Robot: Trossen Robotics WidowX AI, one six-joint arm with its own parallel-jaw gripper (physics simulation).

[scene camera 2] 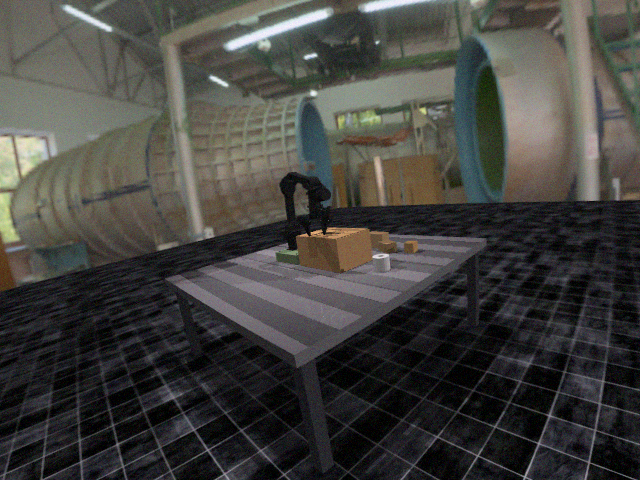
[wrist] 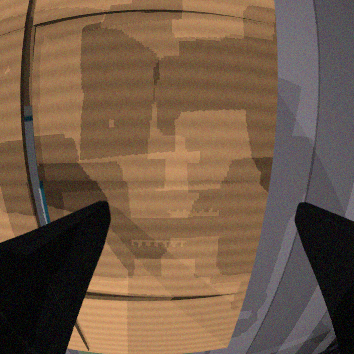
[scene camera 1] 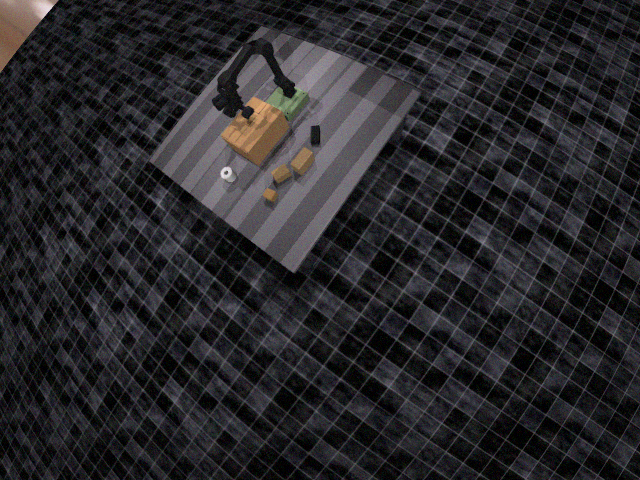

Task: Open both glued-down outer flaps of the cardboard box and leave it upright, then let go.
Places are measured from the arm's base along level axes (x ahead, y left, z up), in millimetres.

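Pixels of known places: gripper, fingertip midpoint: (scene camera 2: pixel 317 235) (wrist: pixel 206 212) (scene camera 1: pixel 242 115); arm's base at its link origin: (scene camera 2: pixel 294 248) (scene camera 1: pixel 290 92).
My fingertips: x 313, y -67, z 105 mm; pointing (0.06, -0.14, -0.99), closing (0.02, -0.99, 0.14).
Ahead of a thing's pixels: the offset from my fingertips to its top centre. "spot": to the spot under its first point. Level surfaces: height alone.
The cardboard box @[dx +14, dy +80, dz -1 mm] (scene camera 1: pixel 268 139) (scene camera 2: pixel 338 253) (wrist: pixel 130 175) stands upright on the table. Its top looks closed, with the outer flaps lying about flat. In the wrist view a dark gap runs down the left of the top, with a grey and teal strip @[spot: dx +0, dy +84, dz -18 mm] (wrist: pixel 43 197) showing in it. Thin dark lines cross the top near the upper and lower edges of that view. My gripper (scene camera 2: pixel 316 234) (wrist: pixel 206 212) is open and empty, pointing down low over the box top. In the wrist view the left finger is over the cardboard and the right finger is beyond the box's right edge. Contact cannot be told.
A white roll @[dx +307, dy +85, dz -96 mm] (scene camera 1: pixel 227 174) (scene camera 2: pixel 381 262) stands beside the box. Three small cardboard blocks @[dx +12, dy +420, dz -77 mm] (scene camera 1: pixel 302 161) @[dx +131, dy +353, dz -107 mm] (scene camera 1: pixel 280 174) @[dx +262, dy +381, dz -107 mm] (scene camera 1: pixel 269 195) and a black block @[dx -167, dy +365, dz -123 mm] (scene camera 1: pixel 315 135) lie on the table @[dz -157 mm] (scene camera 1: pixel 341 144) (scene camera 2: pixel 248 294). A green plate (scene camera 1: pixel 298 107) (scene camera 2: pixel 287 256) lies at the arm's base.
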